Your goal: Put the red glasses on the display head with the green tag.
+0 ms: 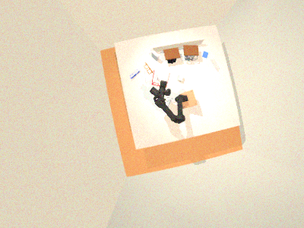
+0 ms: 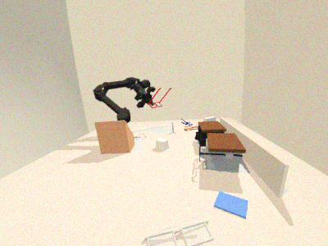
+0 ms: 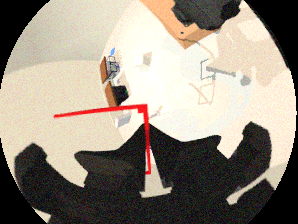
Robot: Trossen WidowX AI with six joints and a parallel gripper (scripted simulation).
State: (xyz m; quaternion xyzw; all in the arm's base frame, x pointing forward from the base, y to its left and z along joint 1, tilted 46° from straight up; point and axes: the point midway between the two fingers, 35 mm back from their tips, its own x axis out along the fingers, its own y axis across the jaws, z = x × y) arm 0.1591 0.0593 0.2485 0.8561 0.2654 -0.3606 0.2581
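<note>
The white block is 25 cm to the right of my gripper tip, 19 cm below it and 6 cm ahead of it. The rest, counted from my gripper tip: blue card: 64 cm to the right, 27 cm ahead, 21 cm below; low white wall panel: 44 cm ahead, 34 cm to the right, 16 cm below.
</note>
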